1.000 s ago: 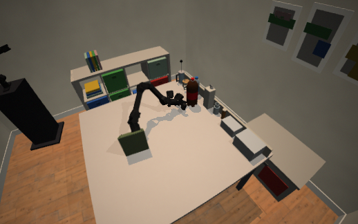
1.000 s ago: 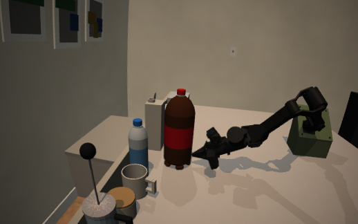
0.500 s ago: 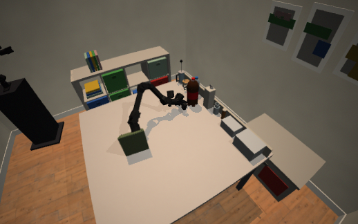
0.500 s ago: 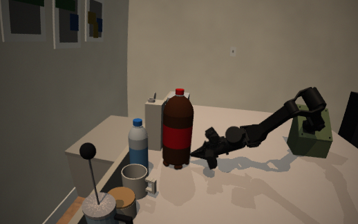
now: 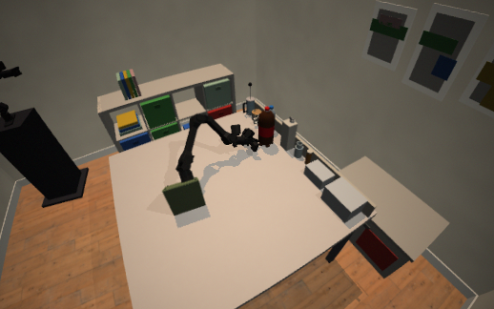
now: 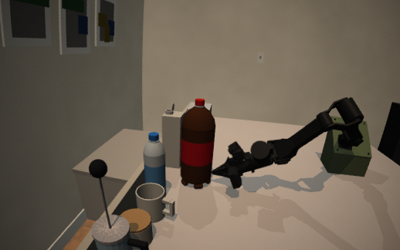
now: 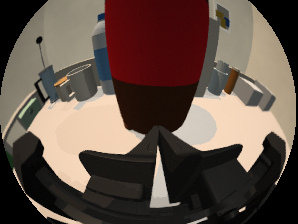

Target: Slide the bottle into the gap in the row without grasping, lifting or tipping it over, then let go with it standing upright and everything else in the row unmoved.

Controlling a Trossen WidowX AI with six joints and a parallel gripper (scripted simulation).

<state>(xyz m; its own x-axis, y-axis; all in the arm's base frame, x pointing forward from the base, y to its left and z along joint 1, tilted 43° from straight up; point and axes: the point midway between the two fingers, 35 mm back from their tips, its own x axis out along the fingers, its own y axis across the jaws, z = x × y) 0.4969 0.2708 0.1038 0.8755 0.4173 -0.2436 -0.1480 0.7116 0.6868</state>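
My hand is 90 mm below the dark cola bottle, 80 mm short of it and 20 mm to the right of it. Round my hand: water bottle (180 mm ahead, 140 mm to the left, 50 mm above); then lidded jar (330 mm to the left, 140 mm ahead, 30 mm below).
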